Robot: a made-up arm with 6 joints.
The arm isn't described. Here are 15 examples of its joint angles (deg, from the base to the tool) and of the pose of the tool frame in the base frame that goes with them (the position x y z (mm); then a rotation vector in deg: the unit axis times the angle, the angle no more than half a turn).
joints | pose
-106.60 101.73 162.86 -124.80 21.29 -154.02 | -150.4 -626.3 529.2 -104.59 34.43 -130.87
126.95 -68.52 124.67 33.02 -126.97 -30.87 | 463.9 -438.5 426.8 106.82 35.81 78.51
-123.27 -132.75 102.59 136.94 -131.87 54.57 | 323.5 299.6 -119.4 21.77 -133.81 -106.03
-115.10 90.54 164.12 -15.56 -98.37 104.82 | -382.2 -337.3 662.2 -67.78 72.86 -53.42
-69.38 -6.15 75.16 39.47 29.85 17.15 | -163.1 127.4 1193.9 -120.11 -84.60 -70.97
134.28 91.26 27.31 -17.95 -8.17 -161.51 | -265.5 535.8 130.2 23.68 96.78 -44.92
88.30 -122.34 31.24 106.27 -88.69 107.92 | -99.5 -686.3 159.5 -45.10 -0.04 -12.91
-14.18 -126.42 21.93 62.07 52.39 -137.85 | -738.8 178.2 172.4 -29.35 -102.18 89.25
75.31 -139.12 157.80 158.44 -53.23 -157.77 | -214.0 -42.9 -132.2 -10.10 -8.55 45.96
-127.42 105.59 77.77 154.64 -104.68 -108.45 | -318.9 -599.2 237.4 94.81 -18.36 116.89
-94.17 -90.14 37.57 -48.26 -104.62 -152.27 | -100.8 594.7 733.9 119.37 -49.18 -35.10
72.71 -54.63 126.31 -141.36 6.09 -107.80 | -314.1 -596.1 794.3 46.41 -69.37 -105.40
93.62 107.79 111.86 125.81 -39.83 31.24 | -143.6 675.8 452.1 -110.08 -98.10 -0.72
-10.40 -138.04 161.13 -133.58 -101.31 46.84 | -288.5 174.7 -156.0 111.34 29.43 36.67
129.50 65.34 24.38 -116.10 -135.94 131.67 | -354.8 352.4 310.8 -72.38 -22.92 -118.47
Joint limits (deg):
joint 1: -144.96..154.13
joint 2: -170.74..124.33
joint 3: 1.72..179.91
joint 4: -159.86..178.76
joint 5: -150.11..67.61
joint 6: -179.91..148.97
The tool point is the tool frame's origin. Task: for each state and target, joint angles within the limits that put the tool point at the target. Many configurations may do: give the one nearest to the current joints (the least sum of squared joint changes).
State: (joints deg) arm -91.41 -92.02 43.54 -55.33 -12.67 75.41
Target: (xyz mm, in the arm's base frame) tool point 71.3 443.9 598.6
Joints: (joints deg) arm -107.04 -112.84 1.72 -75.71 -26.87 78.95
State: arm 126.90 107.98 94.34 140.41 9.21 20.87
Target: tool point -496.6 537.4 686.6
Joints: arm 124.52 76.11 83.71 132.16 17.09 25.81
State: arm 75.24 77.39 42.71 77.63 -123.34 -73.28
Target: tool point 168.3 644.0 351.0
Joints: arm 75.78 72.67 5.64 73.00 -125.35 -69.13
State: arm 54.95 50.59 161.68 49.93 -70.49 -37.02
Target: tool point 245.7 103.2 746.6
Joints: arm 35.49 83.86 177.71 43.08 -72.88 -34.48
